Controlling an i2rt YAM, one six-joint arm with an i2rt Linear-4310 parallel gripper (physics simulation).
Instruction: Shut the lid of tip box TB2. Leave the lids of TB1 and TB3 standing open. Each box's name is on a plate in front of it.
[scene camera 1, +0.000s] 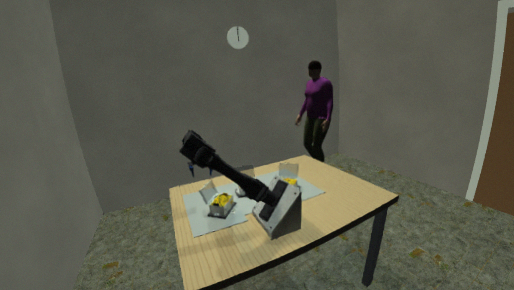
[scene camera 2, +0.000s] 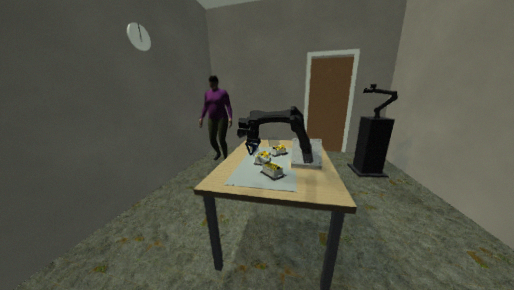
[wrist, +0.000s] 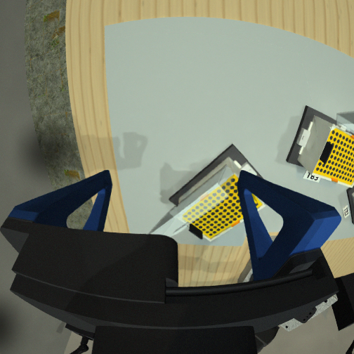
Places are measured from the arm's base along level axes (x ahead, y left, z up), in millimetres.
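Pixels of known places: gripper, fingertip midpoint: (scene camera 1: 201, 176) (scene camera 2: 252, 153); arm's base at its link origin: (scene camera 1: 273, 200) (scene camera 2: 306, 150).
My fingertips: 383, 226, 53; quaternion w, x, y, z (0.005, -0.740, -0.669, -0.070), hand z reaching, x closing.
For each thing: its top centre in the pictures, then the offset to it from my fingertips, as dx, dy, dz. "pt": a spot on its surface instead. Level surfaces: height alone.
- white tip box with a yellow rack, surface spot: (scene camera 2: 272, 170) pt -131, +34, -101
- grey mat at its surface level: dz -170
- wooden table at its surface level: dz -174
- raised lid at a spot on its surface: (scene camera 1: 288, 170) pt -123, -515, -70
A white tip box with a yellow rack (wrist: 220, 207) (scene camera 1: 220, 201) (scene camera 2: 272, 171) stands on a dark base, nearest the mat's near left corner in scene camera 1. Its own plate cannot be read; it appears to be TB2. Its clear lid (wrist: 167, 228) (scene camera 1: 208, 192) is raised and overlaps part of the rack in the wrist view; its exact angle is unclear. Box TB3 (wrist: 339, 156), behind its plate (wrist: 312, 176), has its lid (wrist: 347, 119) up. A third box's plate (wrist: 346, 211) is cut off and hard to read. My gripper (wrist: 174, 177) (scene camera 1: 201, 172) (scene camera 2: 252, 150) is open, above the mat.
The boxes stand on a grey mat (wrist: 165, 75) (scene camera 1: 202, 226) on a wooden table (scene camera 1: 350, 187) (scene camera 2: 220, 182). In scene camera 1, a raised lid (scene camera 1: 288, 170) stands at the right. The robot's base (scene camera 1: 285, 215) (scene camera 2: 315, 162) is beside the mat. A person (scene camera 1: 318, 100) (scene camera 2: 216, 105) stands beyond the table.
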